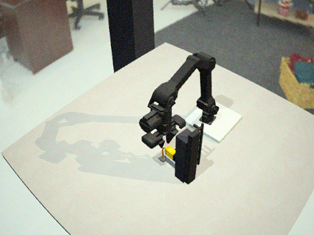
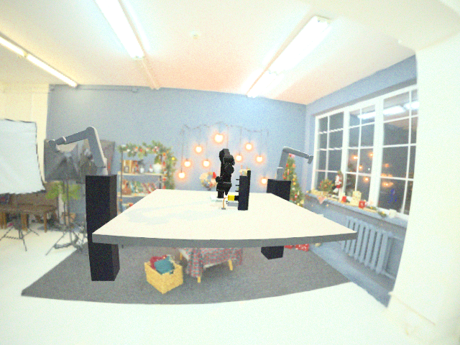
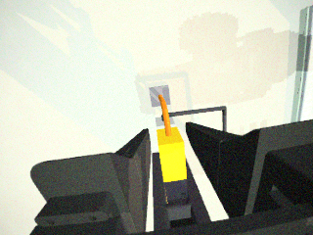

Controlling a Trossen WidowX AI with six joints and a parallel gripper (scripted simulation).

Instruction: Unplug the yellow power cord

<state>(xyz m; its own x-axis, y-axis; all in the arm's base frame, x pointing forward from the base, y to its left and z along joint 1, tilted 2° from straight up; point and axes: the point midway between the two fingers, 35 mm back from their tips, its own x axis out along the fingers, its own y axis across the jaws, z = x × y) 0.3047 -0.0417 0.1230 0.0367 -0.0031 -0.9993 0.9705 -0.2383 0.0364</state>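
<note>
The yellow plug is 6 cm to the left of my gripper tip, 1 cm below it and 1 cm ahead of it.
</note>
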